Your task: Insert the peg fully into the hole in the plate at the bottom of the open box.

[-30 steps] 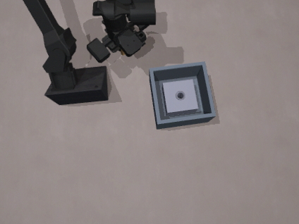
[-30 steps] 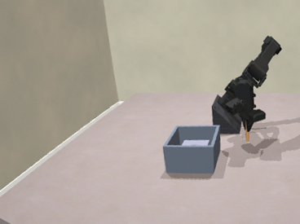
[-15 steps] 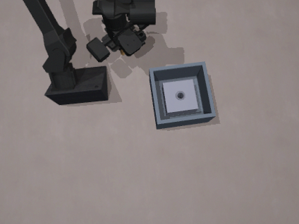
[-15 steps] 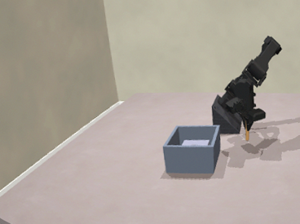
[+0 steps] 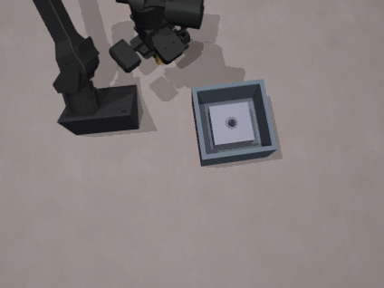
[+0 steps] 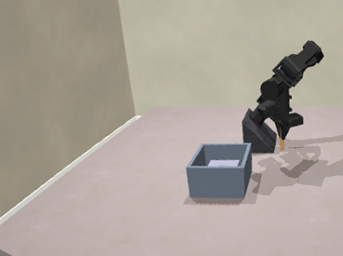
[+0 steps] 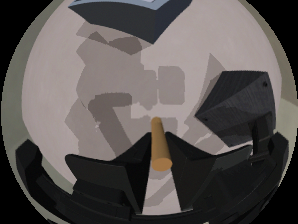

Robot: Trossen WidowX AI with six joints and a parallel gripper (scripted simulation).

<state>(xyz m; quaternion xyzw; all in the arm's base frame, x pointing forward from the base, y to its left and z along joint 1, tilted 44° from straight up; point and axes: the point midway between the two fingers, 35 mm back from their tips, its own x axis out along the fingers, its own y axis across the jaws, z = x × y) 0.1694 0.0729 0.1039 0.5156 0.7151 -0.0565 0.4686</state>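
Now: hand 17 cm to the left of the pale plate, 16 cm short of it and 7 cm above it. The rest, counted from my hand: orange peg (3 cm below); blue-grey box (17 cm to the right, 16 cm ahead, 9 cm below).
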